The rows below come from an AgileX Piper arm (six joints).
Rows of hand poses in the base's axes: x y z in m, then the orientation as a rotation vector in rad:
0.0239, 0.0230, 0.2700, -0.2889, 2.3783, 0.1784
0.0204, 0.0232, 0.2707, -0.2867, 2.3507, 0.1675
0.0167, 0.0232, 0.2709, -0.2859, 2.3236, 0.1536
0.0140, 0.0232, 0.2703, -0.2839, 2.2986, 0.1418
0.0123, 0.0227, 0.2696, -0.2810, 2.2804, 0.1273
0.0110, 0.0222, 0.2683, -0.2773, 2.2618, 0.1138
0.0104, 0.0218, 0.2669, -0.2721, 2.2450, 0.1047
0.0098, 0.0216, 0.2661, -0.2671, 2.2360, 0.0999
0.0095, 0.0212, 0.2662, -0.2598, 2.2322, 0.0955
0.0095, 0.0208, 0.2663, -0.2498, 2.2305, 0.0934
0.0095, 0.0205, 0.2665, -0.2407, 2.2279, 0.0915
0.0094, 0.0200, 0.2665, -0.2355, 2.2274, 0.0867
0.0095, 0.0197, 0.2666, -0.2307, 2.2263, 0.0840
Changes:
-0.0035, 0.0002, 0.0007, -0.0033, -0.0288, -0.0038
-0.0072, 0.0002, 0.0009, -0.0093, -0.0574, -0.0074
-0.0099, 0.0002, 0.0003, -0.0139, -0.0837, -0.0114
-0.0116, -0.0003, -0.0004, -0.0211, -0.1037, -0.0171
-0.0129, -0.0008, -0.0017, -0.0274, -0.1239, -0.0231
-0.0135, -0.0012, -0.0031, -0.0304, -0.1418, -0.0291
-0.0141, -0.0014, -0.0039, -0.0312, -0.1514, -0.0339
-0.0144, -0.0018, -0.0038, -0.0318, -0.1559, -0.0405
-0.0144, -0.0022, -0.0037, -0.0302, -0.1580, -0.0486
-0.0144, -0.0025, -0.0035, -0.0285, -0.1610, -0.0559
-0.0145, -0.0030, -0.0035, -0.0304, -0.1622, -0.0612
-0.0144, -0.0033, -0.0034, -0.0309, -0.1637, -0.0655

